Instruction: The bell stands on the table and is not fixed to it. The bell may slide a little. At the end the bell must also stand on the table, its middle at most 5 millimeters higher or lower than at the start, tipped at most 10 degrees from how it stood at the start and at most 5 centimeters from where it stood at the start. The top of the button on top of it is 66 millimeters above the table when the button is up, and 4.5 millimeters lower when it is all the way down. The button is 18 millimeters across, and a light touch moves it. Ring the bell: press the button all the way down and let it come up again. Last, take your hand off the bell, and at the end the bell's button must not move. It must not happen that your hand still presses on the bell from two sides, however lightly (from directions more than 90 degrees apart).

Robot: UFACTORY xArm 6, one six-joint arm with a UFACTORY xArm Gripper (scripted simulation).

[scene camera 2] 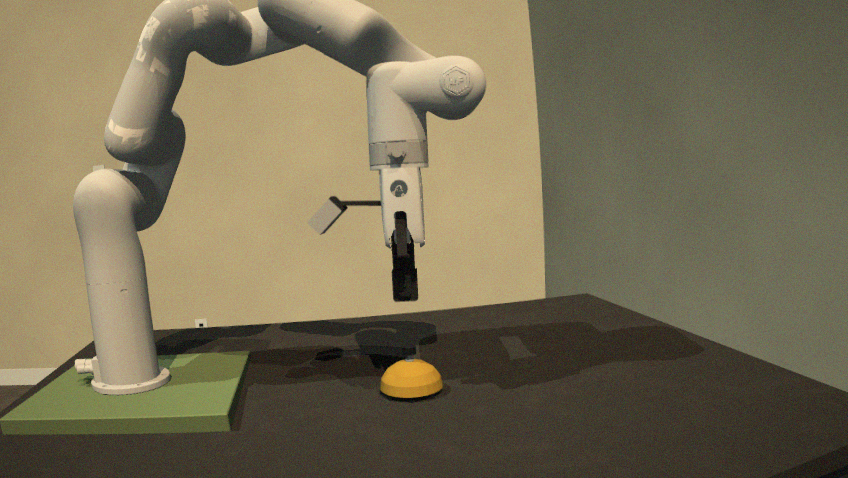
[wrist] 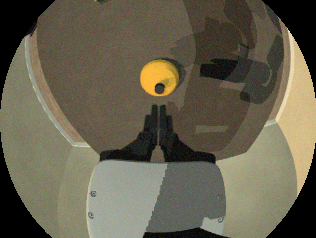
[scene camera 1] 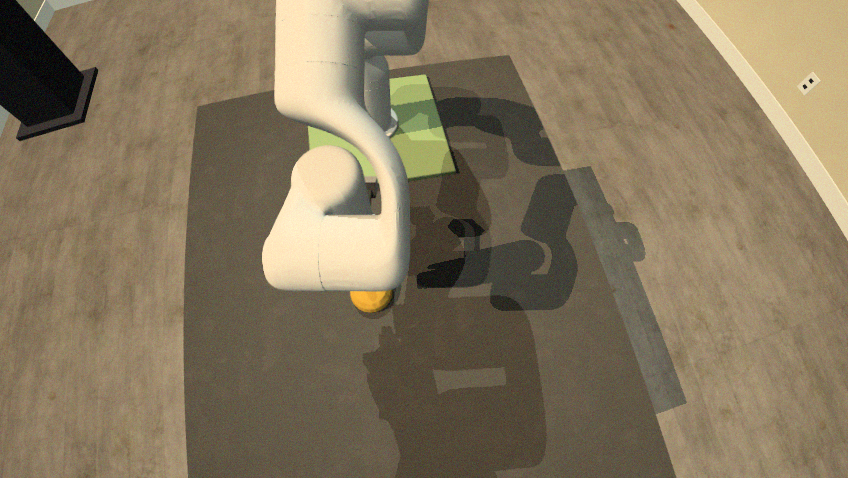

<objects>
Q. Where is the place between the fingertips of my gripper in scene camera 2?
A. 406,300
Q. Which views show the bell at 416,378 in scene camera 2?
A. Scene camera 2, the wrist view and scene camera 1: all of them.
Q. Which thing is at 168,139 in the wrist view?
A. My gripper.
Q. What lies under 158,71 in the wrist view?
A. A bell.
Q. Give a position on a bell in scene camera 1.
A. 370,302
</objects>
